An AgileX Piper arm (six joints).
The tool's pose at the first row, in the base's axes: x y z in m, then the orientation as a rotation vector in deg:
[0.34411, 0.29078, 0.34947, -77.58, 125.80, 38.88]
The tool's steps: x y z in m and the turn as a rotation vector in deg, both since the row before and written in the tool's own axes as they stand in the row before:
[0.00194, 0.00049, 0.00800, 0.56, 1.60, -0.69]
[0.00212, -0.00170, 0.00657, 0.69, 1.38, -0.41]
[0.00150, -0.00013, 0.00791, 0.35, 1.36, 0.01]
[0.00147, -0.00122, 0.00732, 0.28, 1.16, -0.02]
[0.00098, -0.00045, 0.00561, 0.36, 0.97, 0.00]
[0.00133, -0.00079, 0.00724, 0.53, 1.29, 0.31]
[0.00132, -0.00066, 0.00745, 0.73, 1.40, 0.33]
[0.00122, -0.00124, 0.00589, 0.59, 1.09, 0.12]
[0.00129, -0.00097, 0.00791, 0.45, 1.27, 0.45]
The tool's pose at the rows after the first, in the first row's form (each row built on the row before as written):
[0.34394, 0.29469, 0.34221, -78.99, 126.51, 37.10]
[0.34550, 0.29653, 0.33552, -79.91, 127.26, 35.36]
[0.34607, 0.30002, 0.32829, -80.55, 128.33, 34.17]
[0.34753, 0.30260, 0.32133, -81.13, 129.21, 33.16]
[0.34824, 0.30477, 0.31609, -81.53, 129.95, 32.16]
[0.34931, 0.30731, 0.30922, -81.71, 131.19, 30.85]
[0.35028, 0.30985, 0.30213, -81.83, 132.51, 29.22]
[0.35162, 0.31127, 0.29631, -82.05, 133.42, 27.87]
[0.35294, 0.31356, 0.28868, -82.06, 134.74, 26.66]

